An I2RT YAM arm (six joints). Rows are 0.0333 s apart.
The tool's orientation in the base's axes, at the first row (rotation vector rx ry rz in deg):
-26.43, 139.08, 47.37
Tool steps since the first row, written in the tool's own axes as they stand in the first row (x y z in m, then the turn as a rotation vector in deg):
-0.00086, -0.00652, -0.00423, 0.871, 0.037, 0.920
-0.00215, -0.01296, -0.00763, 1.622, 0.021, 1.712
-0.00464, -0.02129, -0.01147, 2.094, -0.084, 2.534
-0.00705, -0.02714, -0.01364, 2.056, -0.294, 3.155
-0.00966, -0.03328, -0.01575, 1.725, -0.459, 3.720
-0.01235, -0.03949, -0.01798, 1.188, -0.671, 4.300
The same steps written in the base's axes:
0.00217, -0.00750, 0.00035, -0.374, 0.491, -1.107
0.00497, -0.01435, 0.00043, -0.674, 0.877, -2.083
0.00944, -0.02273, 0.00063, -0.698, 1.256, -2.958
0.01331, -0.02819, 0.00080, -0.338, 1.501, -3.450
0.01749, -0.03379, 0.00091, 0.214, 1.786, -3.713
0.02173, -0.03952, 0.00112, 0.959, 2.075, -3.889

